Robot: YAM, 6 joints.
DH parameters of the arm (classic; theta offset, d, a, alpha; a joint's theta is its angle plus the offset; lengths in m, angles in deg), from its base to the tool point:
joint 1: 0 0.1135 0.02 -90
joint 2: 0 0 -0.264 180
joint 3: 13.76 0 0.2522 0
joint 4: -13.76 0 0.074 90
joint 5: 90 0 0 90
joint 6: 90 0.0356 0 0
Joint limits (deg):
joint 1: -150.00..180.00
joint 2: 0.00..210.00
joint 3: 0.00..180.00
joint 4: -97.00..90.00
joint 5: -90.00..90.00
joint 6: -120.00..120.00
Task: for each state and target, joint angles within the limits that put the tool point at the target. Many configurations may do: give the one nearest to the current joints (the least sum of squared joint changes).
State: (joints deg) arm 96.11 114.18 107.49 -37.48 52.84 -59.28
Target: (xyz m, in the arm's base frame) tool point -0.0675 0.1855 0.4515
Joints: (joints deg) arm 118.19 66.99 90.24 -59.60 52.23 -59.28
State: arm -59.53 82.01 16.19 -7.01 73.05 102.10
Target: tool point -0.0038 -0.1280 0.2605
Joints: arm -75.65 33.41 26.23 -13.30 83.85 102.10
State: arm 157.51 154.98 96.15 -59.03 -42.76 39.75
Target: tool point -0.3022 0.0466 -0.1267
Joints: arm 166.71 167.70 87.87 -59.01 -42.66 39.75
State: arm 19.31 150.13 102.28 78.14 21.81 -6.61
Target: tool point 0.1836 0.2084 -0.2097
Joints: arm 51.04 179.88 58.81 70.63 19.24 -6.61
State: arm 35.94 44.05 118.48 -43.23 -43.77 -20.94
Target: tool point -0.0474 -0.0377 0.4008
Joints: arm 56.81 15.51 74.31 -72.08 -32.31 -20.94
